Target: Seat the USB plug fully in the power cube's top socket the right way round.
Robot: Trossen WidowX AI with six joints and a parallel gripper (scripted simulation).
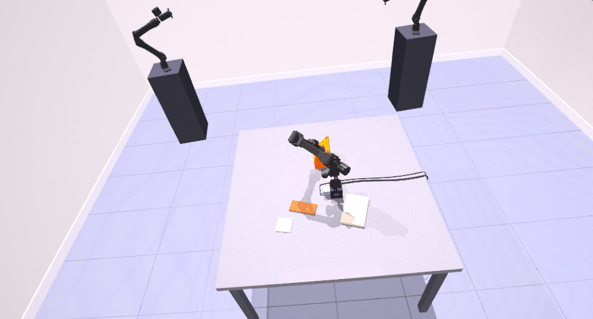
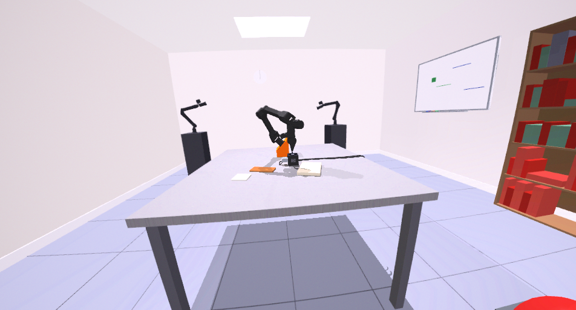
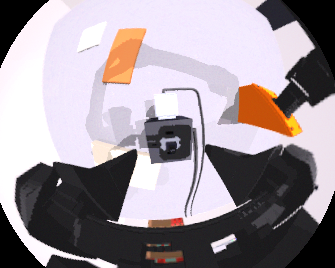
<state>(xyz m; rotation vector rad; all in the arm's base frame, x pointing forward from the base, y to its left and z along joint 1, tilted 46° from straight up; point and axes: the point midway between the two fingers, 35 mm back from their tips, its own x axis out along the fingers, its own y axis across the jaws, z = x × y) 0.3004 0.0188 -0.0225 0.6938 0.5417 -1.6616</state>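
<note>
My gripper tip is now 20 mm above the USB plug. Round my gripper tip: orange card (70 mm ahead, 220 mm to the right, 100 mm below); then white card (170 mm ahead, 350 mm to the right, 110 mm below); then notepad (150 mm ahead, 90 mm to the left, 100 mm below).
</note>
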